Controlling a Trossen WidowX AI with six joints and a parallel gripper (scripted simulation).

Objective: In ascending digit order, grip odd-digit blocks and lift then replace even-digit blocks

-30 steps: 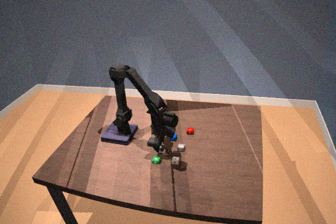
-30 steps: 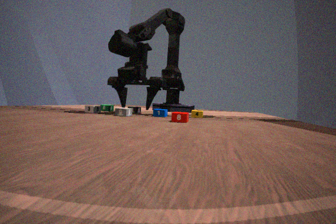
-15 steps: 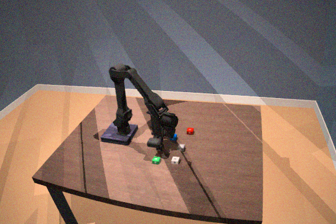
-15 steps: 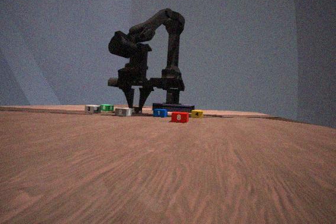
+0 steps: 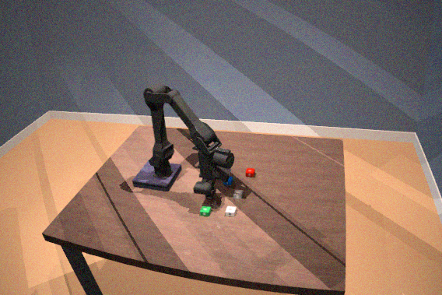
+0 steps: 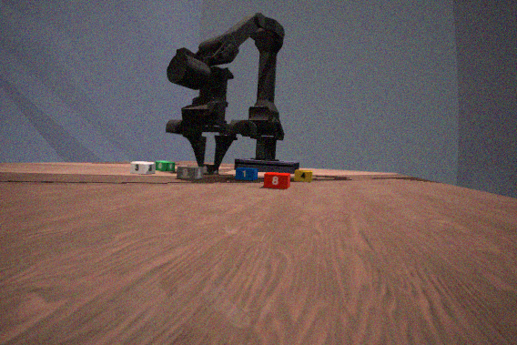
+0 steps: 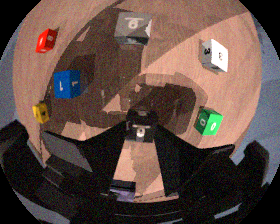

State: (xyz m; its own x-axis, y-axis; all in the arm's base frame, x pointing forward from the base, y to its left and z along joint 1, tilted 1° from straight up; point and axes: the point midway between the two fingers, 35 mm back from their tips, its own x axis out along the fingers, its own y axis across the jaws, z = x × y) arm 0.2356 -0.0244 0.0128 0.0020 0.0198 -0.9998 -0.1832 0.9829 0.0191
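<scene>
Right now the red block marked 8 is 9 cm ahead of my gripper tip and 19 cm to the left of it. Round my gripper tip: dark block: right at my gripper tip; then green block: 3 cm ahead, 10 cm to the right; then blue block marked 1: 3 cm ahead, 10 cm to the left.
</scene>
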